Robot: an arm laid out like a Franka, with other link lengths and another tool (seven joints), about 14 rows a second.
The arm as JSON. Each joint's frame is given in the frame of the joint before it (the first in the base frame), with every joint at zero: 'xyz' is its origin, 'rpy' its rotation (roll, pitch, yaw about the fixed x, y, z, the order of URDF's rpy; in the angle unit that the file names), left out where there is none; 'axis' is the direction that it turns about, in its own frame. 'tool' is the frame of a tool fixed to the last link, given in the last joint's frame.
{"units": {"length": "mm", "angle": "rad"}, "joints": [
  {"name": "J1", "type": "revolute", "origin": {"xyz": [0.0, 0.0, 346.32]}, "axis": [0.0, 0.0, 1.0]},
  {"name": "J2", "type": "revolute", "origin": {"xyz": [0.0, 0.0, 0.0]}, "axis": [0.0, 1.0, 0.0]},
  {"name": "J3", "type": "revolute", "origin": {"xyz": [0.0, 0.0, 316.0]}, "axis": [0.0, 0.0, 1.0]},
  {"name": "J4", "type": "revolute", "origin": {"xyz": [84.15, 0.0, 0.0]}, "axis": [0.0, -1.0, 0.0]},
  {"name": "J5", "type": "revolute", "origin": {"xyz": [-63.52, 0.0, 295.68]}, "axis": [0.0, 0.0, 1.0]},
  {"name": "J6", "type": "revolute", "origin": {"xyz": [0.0, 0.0, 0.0]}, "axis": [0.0, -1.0, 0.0]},
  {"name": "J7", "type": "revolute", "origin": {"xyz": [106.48, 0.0, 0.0]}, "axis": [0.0, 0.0, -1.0]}
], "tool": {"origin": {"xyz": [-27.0, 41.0, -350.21], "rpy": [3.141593, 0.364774, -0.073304]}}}
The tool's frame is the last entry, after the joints.
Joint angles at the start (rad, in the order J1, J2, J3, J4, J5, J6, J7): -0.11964, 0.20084, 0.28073, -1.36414, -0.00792, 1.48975, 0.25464
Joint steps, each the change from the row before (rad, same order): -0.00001, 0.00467, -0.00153, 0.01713, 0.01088, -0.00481, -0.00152; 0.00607, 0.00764, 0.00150, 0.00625, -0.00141, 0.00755, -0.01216; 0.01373, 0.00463, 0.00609, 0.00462, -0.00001, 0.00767, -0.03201; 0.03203, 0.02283, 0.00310, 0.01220, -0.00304, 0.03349, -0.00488; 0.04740, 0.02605, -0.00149, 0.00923, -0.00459, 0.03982, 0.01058; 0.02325, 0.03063, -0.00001, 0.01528, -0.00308, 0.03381, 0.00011; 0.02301, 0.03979, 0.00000, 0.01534, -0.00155, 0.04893, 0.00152; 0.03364, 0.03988, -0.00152, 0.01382, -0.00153, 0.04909, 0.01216; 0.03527, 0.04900, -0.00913, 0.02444, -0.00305, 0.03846, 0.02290; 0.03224, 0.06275, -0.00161, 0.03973, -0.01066, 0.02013, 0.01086; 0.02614, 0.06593, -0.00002, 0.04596, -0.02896, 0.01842, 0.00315; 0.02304, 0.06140, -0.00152, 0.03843, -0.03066, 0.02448, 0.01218; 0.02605, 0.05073, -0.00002, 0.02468, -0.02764, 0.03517, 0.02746; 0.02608, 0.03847, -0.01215, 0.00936, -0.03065, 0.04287, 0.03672; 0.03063, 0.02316, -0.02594, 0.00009, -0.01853, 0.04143, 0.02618
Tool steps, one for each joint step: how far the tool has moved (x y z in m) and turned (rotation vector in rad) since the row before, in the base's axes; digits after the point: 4 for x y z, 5 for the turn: 0.0028, 0.0032, 0.0043, 0.01301, -0.00588, -0.00048; 0.0031, 0.0035, -0.0009, 0.00276, -0.00688, 0.01881; 0.0001, 0.0095, 0.0003, 0.00575, -0.00929, 0.05084; 0.0102, 0.0190, -0.0042, 0.00879, -0.02289, 0.03690; 0.0094, 0.0257, -0.0066, 0.00750, -0.02193, 0.03201; 0.0116, 0.0148, -0.0071, 0.01030, -0.01738, 0.01952; 0.0158, 0.0171, -0.0106, 0.01623, -0.02193, 0.01632; 0.0127, 0.0231, -0.0115, 0.01600, -0.01902, 0.01452; 0.0127, 0.0200, -0.0147, 0.01159, -0.00883, -0.00195; 0.0087, 0.0190, -0.0196, 0.00397, 0.00414, 0.01424; 0.0116, 0.0112, -0.0216, -0.01178, -0.00472, 0.01835; 0.0121, 0.0089, -0.0224, -0.01380, -0.00802, 0.00609; 0.0098, 0.0140, -0.0201, -0.00839, -0.01333, -0.00314; 0.0114, 0.0075, -0.0192, -0.01754, -0.02127, -0.01750; 0.0095, 0.0056, -0.0137, -0.01696, -0.02519, -0.01153
